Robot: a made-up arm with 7 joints. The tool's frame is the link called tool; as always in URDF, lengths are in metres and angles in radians. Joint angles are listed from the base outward.
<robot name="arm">
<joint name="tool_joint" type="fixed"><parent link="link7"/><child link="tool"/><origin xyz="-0.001 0.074 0.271" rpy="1.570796 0 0"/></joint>
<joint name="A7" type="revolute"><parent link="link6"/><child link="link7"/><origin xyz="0.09 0.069 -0.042" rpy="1.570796 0 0"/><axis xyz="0 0 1"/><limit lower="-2.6" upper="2.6"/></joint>
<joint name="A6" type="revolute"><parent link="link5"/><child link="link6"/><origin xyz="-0.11 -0.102 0.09" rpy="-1.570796 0 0"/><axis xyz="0 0 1"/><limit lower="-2.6" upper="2.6"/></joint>
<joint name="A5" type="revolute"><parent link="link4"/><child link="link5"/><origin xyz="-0.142 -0.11 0.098" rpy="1.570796 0 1.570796"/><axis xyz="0 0 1"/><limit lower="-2.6" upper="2.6"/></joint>
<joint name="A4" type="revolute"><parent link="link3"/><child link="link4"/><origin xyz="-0.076 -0.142 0.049" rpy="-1.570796 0 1.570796"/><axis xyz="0 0 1"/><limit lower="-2.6" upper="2.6"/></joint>
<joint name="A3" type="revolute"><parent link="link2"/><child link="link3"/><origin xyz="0.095 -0.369 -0.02" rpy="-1.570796 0 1.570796"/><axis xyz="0 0 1"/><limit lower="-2.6" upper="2.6"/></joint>
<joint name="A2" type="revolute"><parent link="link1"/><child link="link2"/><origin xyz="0.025 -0.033 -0.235" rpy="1.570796 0 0"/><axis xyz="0 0 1"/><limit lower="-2.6" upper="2.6"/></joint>
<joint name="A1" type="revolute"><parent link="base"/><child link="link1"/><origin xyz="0 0 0.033" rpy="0 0 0"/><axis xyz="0 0 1"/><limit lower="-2.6" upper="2.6"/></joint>
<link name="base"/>
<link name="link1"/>
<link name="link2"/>
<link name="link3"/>
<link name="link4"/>
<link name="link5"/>
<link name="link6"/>
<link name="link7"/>
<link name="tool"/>
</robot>
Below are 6 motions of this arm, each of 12 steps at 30 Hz.
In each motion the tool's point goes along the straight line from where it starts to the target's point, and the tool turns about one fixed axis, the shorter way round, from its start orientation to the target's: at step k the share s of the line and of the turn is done. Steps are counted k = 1, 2, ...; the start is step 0. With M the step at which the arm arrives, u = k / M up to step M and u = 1 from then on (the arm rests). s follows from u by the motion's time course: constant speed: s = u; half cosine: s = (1 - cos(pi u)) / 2; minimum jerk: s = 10 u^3 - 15 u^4 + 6 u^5.
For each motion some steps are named. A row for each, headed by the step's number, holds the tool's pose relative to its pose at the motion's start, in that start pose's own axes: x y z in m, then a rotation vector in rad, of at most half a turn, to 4 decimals.
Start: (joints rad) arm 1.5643 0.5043 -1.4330 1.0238 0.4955 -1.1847 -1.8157
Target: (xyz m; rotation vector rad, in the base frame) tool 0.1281 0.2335 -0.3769 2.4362 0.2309 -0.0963
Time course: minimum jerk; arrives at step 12
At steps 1, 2, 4, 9, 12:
1: 0.0003 -0.0002 -0.0001 0.0013 0.0005 0.0006
2: 0.0024 -0.0011 -0.0009 0.0091 0.0032 0.0042
4: 0.0144 -0.0067 -0.0054 0.0538 0.0188 0.0246
9: 0.0615 -0.0288 -0.0232 0.2296 0.0804 0.1050
12: 0.0686 -0.0321 -0.0259 0.2561 0.0897 0.1171

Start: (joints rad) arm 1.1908 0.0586 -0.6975 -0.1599 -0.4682 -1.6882 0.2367
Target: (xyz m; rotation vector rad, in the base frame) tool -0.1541 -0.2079 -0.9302 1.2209 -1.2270 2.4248
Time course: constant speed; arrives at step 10
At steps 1, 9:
1: 0.0060 -0.0037 -0.0071 -0.0116 -0.0561 -0.0036
9: 0.0537 -0.0334 -0.0635 -0.1046 -0.5052 -0.0324

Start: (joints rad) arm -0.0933 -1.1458 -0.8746 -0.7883 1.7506 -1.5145 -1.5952
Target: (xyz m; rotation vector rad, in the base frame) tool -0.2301 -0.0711 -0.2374 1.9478 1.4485 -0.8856
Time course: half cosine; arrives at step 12
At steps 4, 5, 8, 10, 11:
4: -0.0108 0.0111 -0.0224 -0.0524 -0.0710 -0.1349
5: -0.0160 0.0164 -0.0332 -0.0777 -0.1052 -0.2000
8: -0.0324 0.0332 -0.0673 -0.1572 -0.2129 -0.4048
10: -0.0403 0.0413 -0.0837 -0.1955 -0.2649 -0.5036
11: -0.0425 0.0435 -0.0881 -0.2060 -0.2791 -0.5306

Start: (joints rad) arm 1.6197 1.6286 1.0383 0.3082 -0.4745 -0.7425 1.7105
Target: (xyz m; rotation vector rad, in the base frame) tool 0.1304 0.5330 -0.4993 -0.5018 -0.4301 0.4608
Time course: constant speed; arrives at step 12
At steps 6, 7, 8, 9, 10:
6: 0.0179 -0.0119 -0.0302 -0.1075 -0.0187 0.1048
7: 0.0209 -0.0139 -0.0353 -0.1255 -0.0218 0.1222
8: 0.0239 -0.0159 -0.0403 -0.1434 -0.0249 0.1397
9: 0.0268 -0.0179 -0.0453 -0.1613 -0.0280 0.1572
10: 0.0298 -0.0199 -0.0504 -0.1792 -0.0311 0.1746

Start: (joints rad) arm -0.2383 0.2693 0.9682 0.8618 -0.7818 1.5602 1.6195
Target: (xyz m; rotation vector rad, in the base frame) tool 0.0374 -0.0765 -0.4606 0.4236 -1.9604 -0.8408
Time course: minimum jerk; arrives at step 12
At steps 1, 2, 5, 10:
1: 0.0002 0.0004 -0.0001 0.0017 -0.0044 0.0027
2: 0.0014 0.0026 -0.0004 0.0115 -0.0310 0.0188
5: 0.0133 0.0250 -0.0037 0.1127 -0.3024 0.1838
10: 0.0371 0.0695 -0.0104 0.3136 -0.8414 0.5114

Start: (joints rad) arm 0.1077 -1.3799 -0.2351 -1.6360 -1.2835 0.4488 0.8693
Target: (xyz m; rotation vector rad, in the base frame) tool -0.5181 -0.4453 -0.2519 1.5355 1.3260 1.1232
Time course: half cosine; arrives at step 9
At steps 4, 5, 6, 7, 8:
4: -0.0228 0.0032 0.0150 0.0310 0.2062 0.0445
5: -0.0323 0.0045 0.0213 0.0440 0.2928 0.0632
6: -0.0413 0.0058 0.0272 0.0562 0.3743 0.0807
7: -0.0486 0.0068 0.0320 0.0662 0.4407 0.0951
8: -0.0534 0.0075 0.0351 0.0727 0.4840 0.1044

